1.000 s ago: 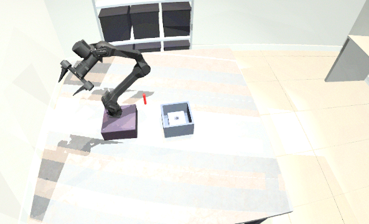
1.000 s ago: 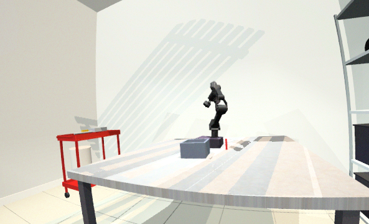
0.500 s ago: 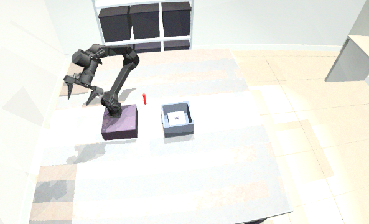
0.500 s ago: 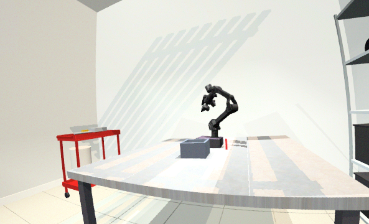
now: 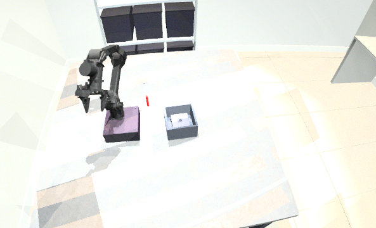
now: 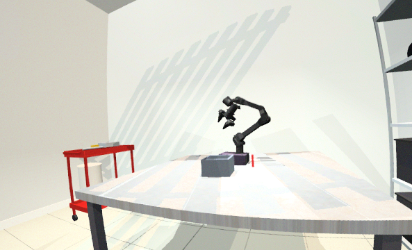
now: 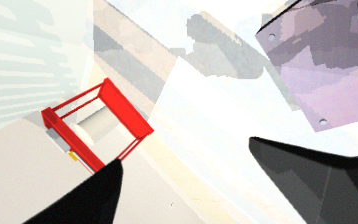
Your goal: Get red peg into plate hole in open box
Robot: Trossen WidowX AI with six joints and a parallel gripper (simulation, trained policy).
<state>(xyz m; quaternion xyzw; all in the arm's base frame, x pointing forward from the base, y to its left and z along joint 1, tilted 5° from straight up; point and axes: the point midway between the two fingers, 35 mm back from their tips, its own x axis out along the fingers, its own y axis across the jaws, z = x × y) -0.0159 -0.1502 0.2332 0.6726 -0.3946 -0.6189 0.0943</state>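
Now: the red peg 30 cm to the left of my gripper tip, 25 cm below it and 17 cm ahead of it. The rest, counted from my gripper tip: pale plate 37 cm ahead, 24 cm below, 15 cm to the left; grey box 37 cm ahead, 26 cm below, 15 cm to the left.
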